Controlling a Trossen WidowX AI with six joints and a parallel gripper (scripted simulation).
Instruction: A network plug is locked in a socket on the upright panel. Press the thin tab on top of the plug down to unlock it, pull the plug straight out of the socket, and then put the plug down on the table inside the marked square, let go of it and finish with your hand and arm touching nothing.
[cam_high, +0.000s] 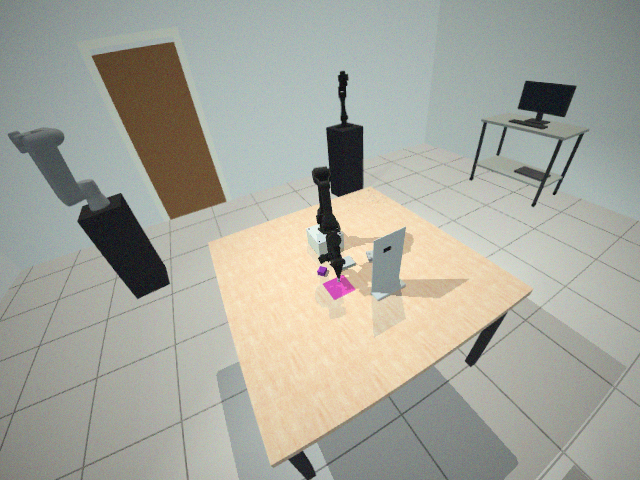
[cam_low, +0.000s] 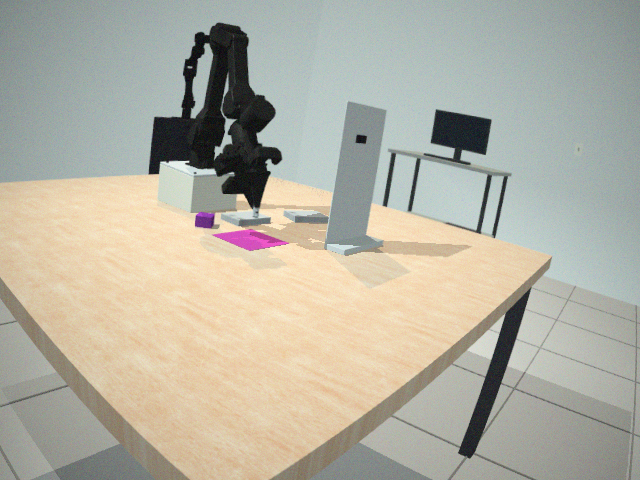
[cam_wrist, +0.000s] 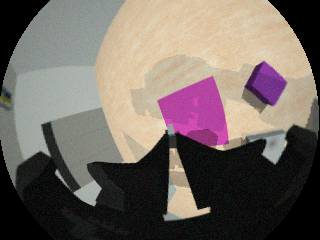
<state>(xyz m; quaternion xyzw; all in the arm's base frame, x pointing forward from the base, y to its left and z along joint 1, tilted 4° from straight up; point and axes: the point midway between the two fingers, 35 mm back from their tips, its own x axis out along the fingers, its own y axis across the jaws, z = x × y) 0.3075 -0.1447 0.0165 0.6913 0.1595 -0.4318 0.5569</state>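
Right now my gripper tip is 1 cm past the magenta marked square and 7 cm above it. The rest, counted from my gripper tip: network plug right at my gripper tip; upright panel 14 cm ahead, 17 cm to the left, 8 cm above.
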